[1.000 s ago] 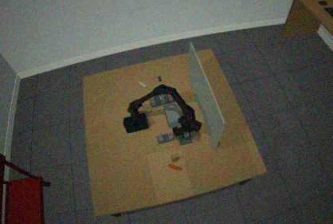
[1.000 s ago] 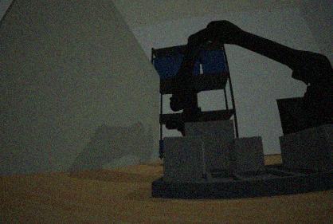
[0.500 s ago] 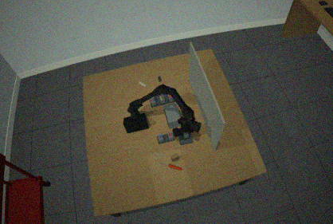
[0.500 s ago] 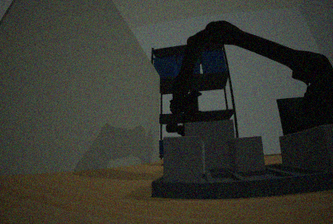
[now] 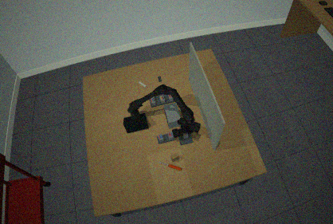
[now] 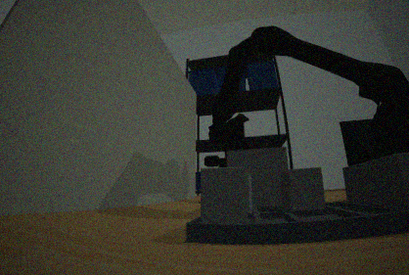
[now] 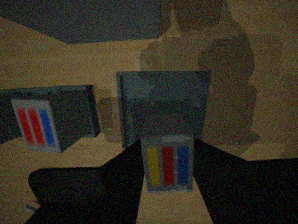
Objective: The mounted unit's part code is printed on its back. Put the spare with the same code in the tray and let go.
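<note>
Right now the dark tray is 30 mm below my gripper tip. Round my gripper tip: tall grey panel (200 mm ahead, 160 mm to the left, 190 mm above); then grey mounted unit (40 mm behind, 190 mm to the left, 20 mm above); then dark rack (70 mm behind, 390 mm to the left, 20 mm below).
</note>
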